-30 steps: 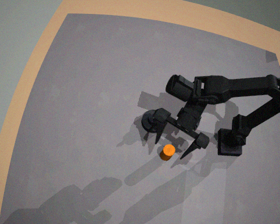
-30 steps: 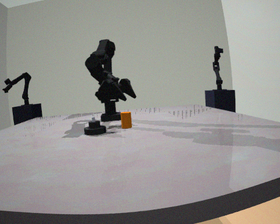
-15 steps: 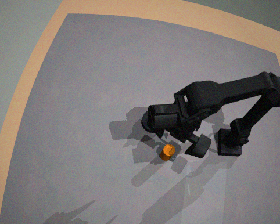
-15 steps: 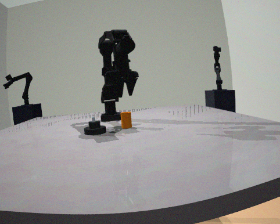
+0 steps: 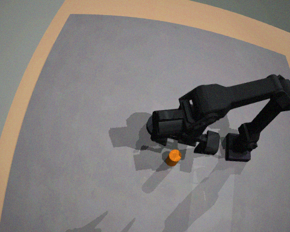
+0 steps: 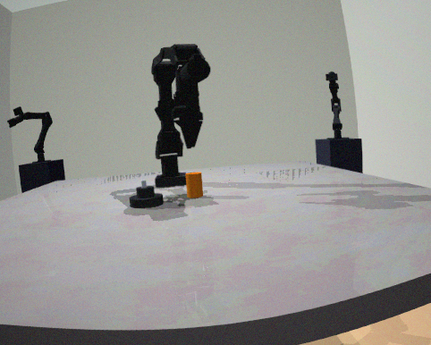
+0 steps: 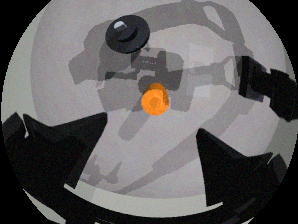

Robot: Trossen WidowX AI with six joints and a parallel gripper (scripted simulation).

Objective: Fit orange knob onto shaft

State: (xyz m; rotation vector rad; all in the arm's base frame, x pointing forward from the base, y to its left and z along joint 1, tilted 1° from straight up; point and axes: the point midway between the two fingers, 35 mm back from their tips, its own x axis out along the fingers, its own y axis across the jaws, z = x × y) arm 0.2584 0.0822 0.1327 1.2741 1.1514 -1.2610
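The orange knob is 80 mm below my gripper tip. Round my gripper tip: dark round pedestal (120 mm to the right, 90 mm below, 60 mm ahead).
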